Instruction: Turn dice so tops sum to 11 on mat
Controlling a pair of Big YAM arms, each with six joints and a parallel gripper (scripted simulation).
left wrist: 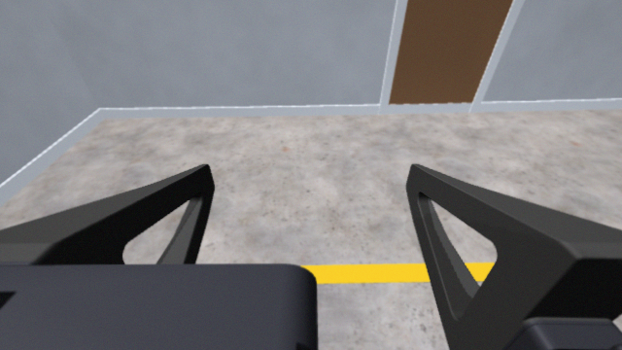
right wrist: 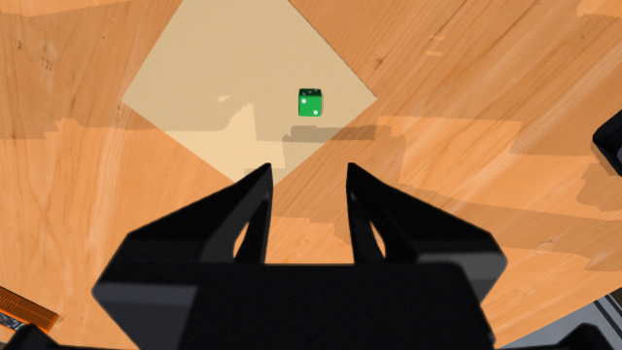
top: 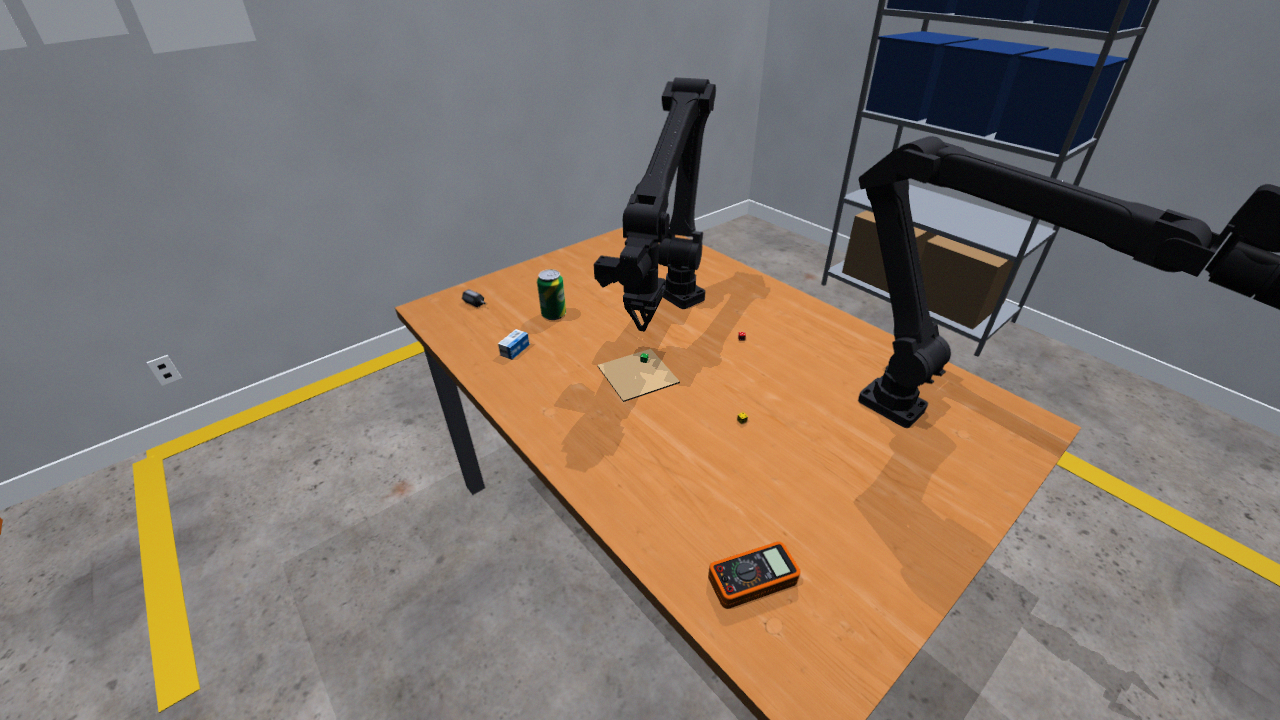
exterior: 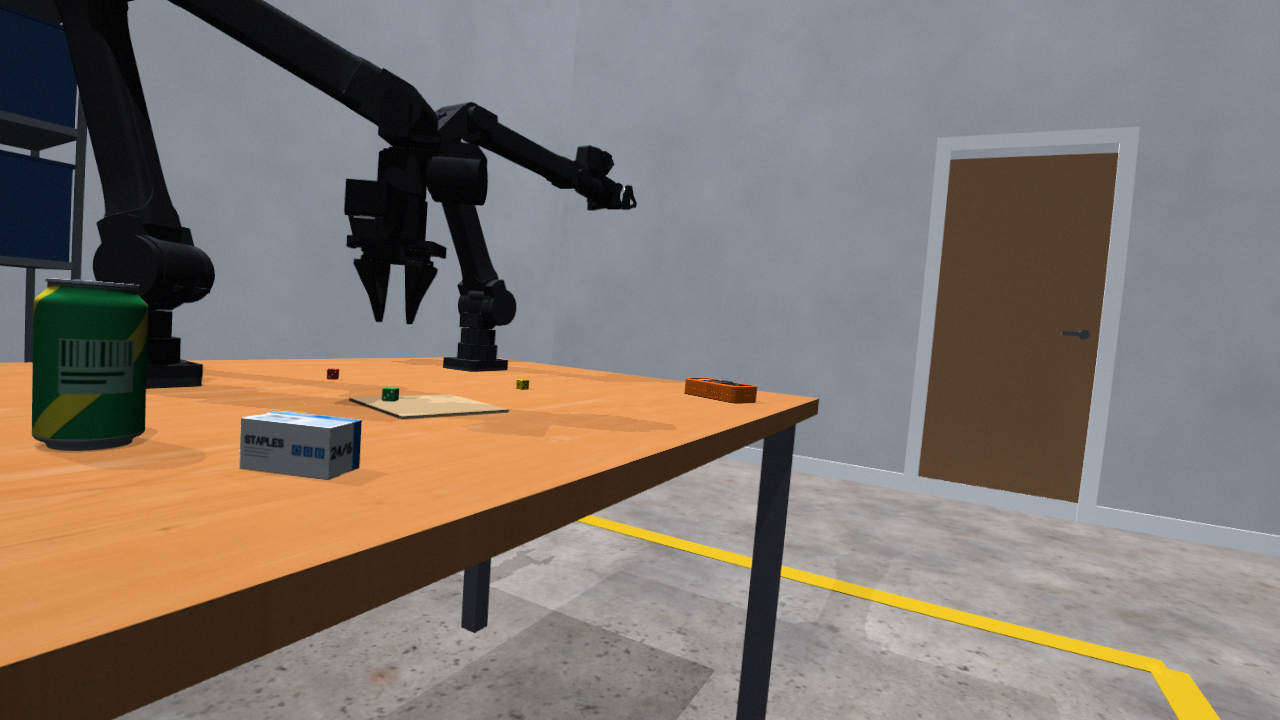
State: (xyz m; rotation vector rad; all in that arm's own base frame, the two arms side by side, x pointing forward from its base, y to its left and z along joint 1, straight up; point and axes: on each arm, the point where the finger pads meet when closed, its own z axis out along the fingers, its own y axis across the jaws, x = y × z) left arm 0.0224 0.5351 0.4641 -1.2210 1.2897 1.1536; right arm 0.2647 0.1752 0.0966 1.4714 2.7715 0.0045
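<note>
Right now the yellow die is 28 cm to the left of my right hand, 10 cm below it and 1 cm behind it. The rest, counted from my right hand: tan mat: 11 cm below, 4 cm ahead, 2 cm to the left; red die: 24 cm behind, 10 cm to the left, 10 cm below; green die: 10 cm below.
</note>
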